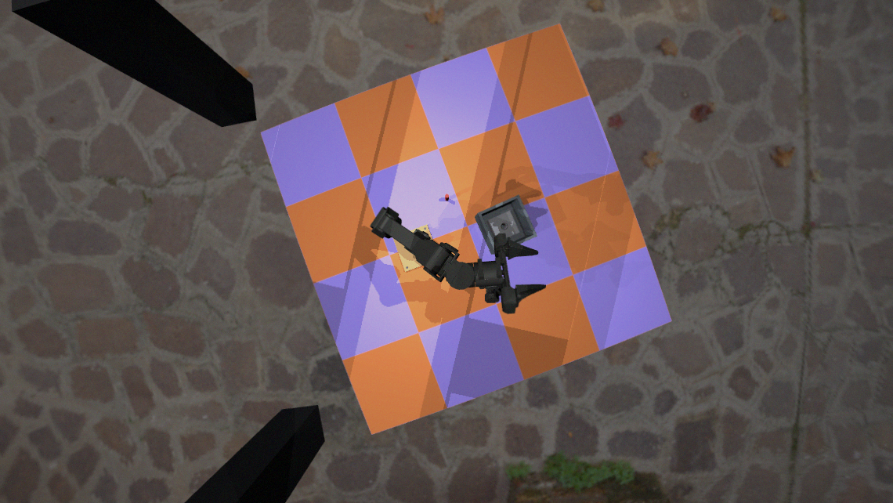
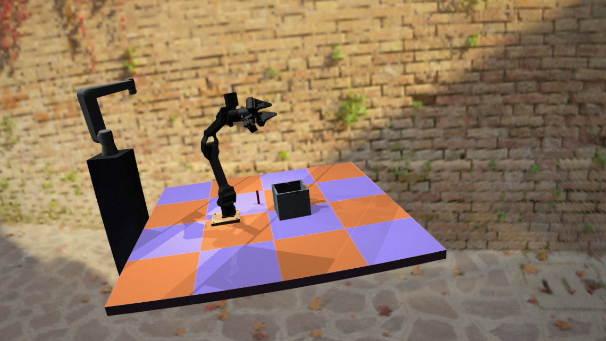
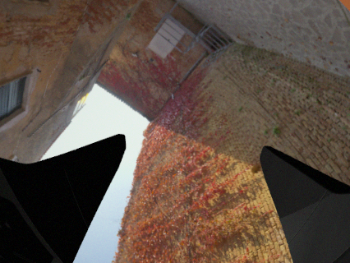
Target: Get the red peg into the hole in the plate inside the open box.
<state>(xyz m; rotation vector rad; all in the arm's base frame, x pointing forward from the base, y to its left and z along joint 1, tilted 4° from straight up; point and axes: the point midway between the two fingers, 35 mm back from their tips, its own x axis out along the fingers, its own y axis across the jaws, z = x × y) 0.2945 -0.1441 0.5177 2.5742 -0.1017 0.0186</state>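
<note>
Now: the red peg 510 mm below my gripper tip, 280 mm to the left of it and 180 mm behind it.
</note>
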